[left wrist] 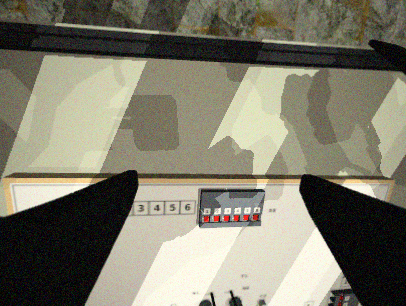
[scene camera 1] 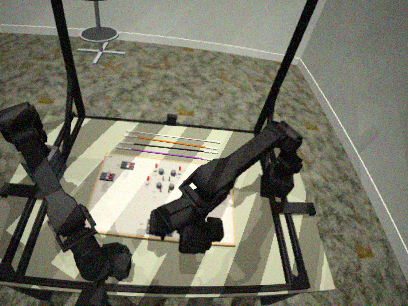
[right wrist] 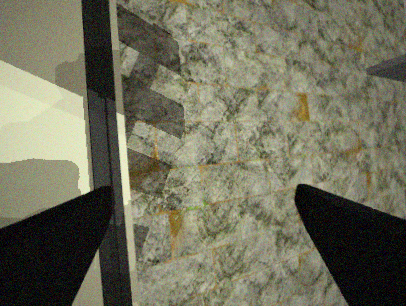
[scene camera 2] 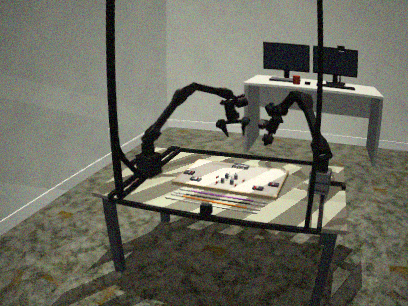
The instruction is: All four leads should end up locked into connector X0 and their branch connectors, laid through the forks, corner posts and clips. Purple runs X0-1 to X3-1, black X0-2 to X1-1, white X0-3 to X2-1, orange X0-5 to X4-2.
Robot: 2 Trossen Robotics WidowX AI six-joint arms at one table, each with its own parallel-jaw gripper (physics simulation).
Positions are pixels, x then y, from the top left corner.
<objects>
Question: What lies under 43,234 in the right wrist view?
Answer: The right gripper.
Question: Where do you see a harness board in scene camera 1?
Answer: At 121,208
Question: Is the left gripper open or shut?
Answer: Open.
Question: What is the right gripper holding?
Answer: Nothing.
</objects>
